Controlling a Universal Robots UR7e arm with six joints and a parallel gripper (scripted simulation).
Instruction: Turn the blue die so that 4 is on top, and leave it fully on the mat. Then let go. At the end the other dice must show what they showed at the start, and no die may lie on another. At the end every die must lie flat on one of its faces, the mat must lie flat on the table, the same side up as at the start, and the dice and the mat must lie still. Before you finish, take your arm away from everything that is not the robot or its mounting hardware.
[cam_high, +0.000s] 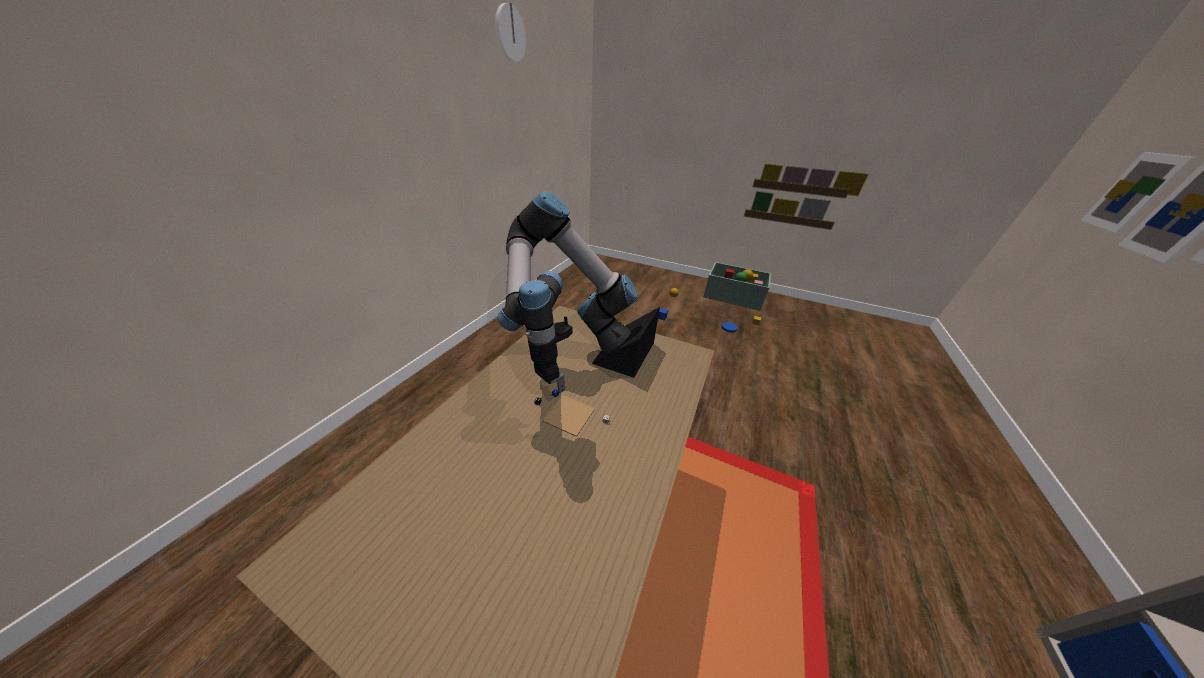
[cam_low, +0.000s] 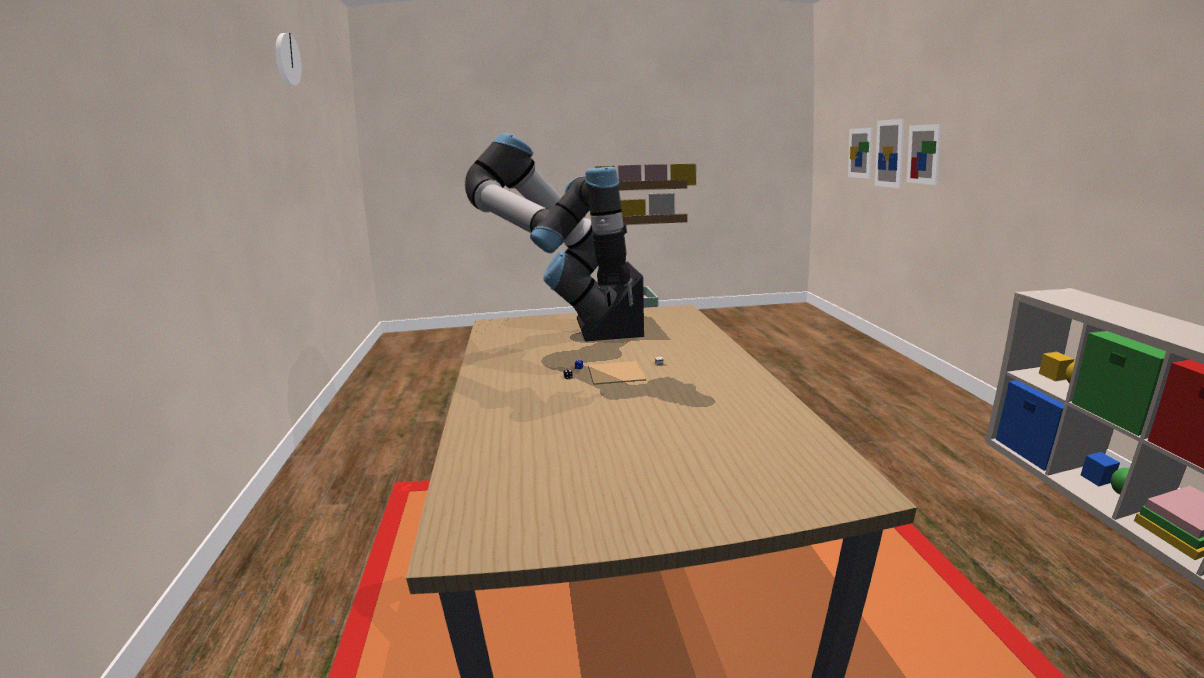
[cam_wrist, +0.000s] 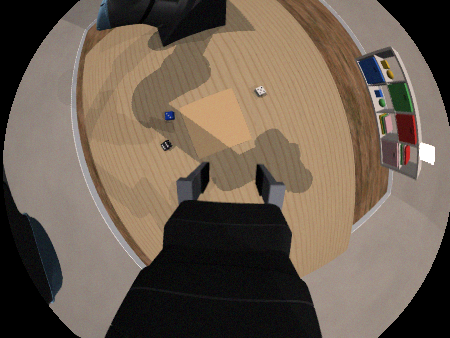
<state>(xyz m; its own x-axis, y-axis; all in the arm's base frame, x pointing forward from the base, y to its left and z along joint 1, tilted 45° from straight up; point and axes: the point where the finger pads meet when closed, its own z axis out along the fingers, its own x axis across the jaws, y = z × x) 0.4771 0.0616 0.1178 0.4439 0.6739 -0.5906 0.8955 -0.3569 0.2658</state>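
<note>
My gripper is now 8 cm past the black die, 13 cm to the left of it and 22 cm above it. Round my hand: tan mat 8 cm behind, 23 cm below; blue die 14 cm behind, 9 cm to the right, 22 cm below; white die 11 cm behind, 14 cm to the left, 22 cm below.
</note>
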